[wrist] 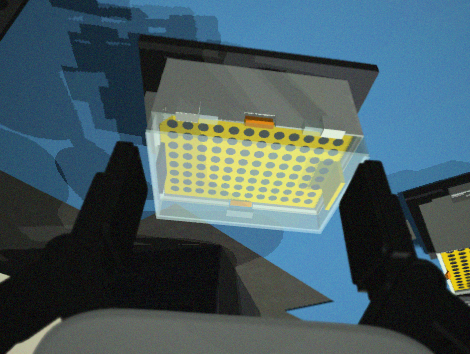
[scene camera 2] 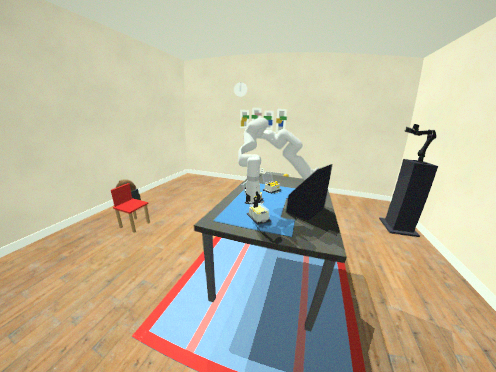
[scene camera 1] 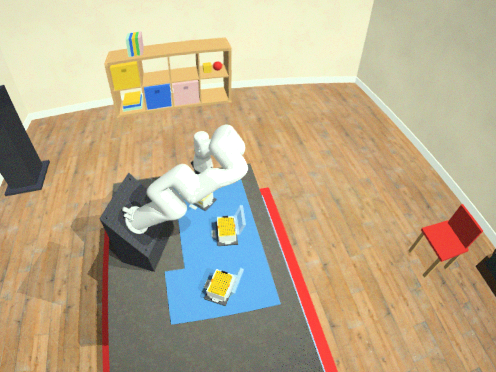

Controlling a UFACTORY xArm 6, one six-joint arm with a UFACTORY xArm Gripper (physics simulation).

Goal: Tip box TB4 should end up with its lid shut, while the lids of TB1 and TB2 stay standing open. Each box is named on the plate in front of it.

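Places are measured from the arm's base along level axes (x ahead, y left, z up), in centimetres.
Pixels of known places: gripper, between the fingertips: (wrist: pixel 246 174) (scene camera 2: pixel 251 204); arm's base, origin of its link: (scene camera 2: pixel 311 179) (scene camera 1: pixel 136 220).
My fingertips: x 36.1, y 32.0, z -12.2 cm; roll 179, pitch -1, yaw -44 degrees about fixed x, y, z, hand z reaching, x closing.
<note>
For each thing: its top centre in the pictures, then the offset to it from my fingertips. Level surfaces: height alone.
- pale box, centre of its top: (wrist: pixel 245 203) (scene camera 1: pixel 198 191) (scene camera 2: pixel 260 207) dy -5.7, dx -4.8, dz -3.7 cm
- middle box, centre of its top: (scene camera 1: pixel 226 224) dy -30.8, dx +5.7, dz -4.0 cm
- far box, centre of its top: (scene camera 1: pixel 217 281) (scene camera 2: pixel 273 183) dy -60.7, dx -4.8, dz -4.8 cm
- blue mat, height of its surface: dz -11.4 cm
A pale box (wrist: pixel 260 90) (scene camera 1: pixel 204 201) (scene camera 2: pixel 259 215) with a yellow holed insert is in front of my gripper (wrist: pixel 246 174) (scene camera 2: pixel 253 200). Its clear lid (wrist: pixel 280 223) is lowered over the insert, shut or nearly so; I cannot tell if it is fully down. My gripper is open and empty, its fingers to either side of the lid in the wrist view. Two more boxes stand with lids open in scene view 1: a middle box (scene camera 1: pixel 226 228) (wrist: pixel 457 267) with its lid (scene camera 1: pixel 241 219), and a far box (scene camera 1: pixel 220 286) (scene camera 2: pixel 272 187) with its lid (scene camera 1: pixel 237 281). No name plate is readable.
The boxes stand on a blue mat (scene camera 1: pixel 195 310) (scene camera 2: pixel 227 216) on the dark table (scene camera 1: pixel 145 345) (scene camera 2: pixel 210 231). The black arm stand (scene camera 1: pixel 131 250) (scene camera 2: pixel 310 195) is beside the mat. The arm (scene camera 1: pixel 182 187) reaches over the mat and hides part of the nearest box in scene view 1.
</note>
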